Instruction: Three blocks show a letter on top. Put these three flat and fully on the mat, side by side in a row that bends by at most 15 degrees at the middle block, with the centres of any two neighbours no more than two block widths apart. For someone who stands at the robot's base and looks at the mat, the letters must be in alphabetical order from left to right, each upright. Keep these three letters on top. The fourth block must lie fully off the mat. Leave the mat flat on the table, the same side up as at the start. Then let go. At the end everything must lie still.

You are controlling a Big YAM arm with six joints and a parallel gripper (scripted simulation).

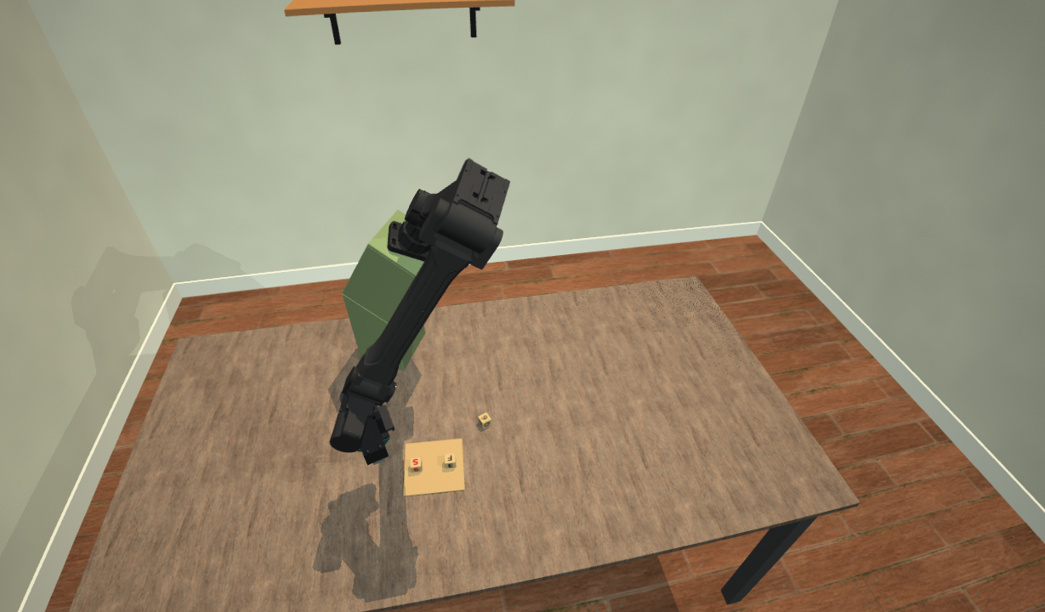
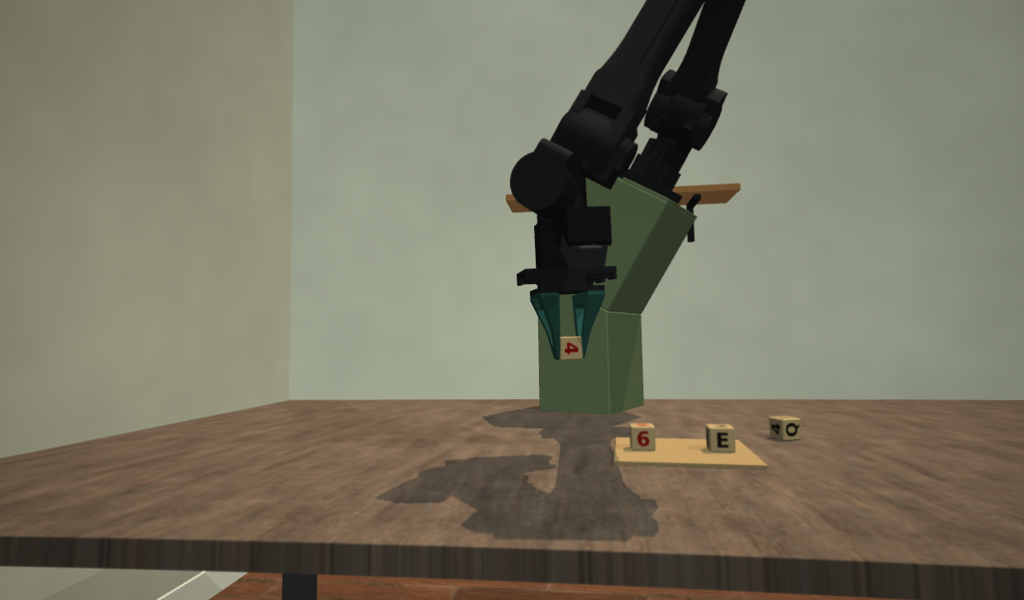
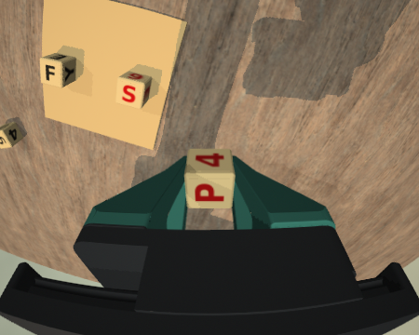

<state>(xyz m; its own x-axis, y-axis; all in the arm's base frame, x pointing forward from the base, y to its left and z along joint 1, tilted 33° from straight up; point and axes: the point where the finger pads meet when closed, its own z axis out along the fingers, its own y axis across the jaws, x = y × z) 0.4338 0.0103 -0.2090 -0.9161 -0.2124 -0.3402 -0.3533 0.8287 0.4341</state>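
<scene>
My hand is 120 mm to the right of the tan mat, 110 mm above it and 10 mm past it.
</scene>
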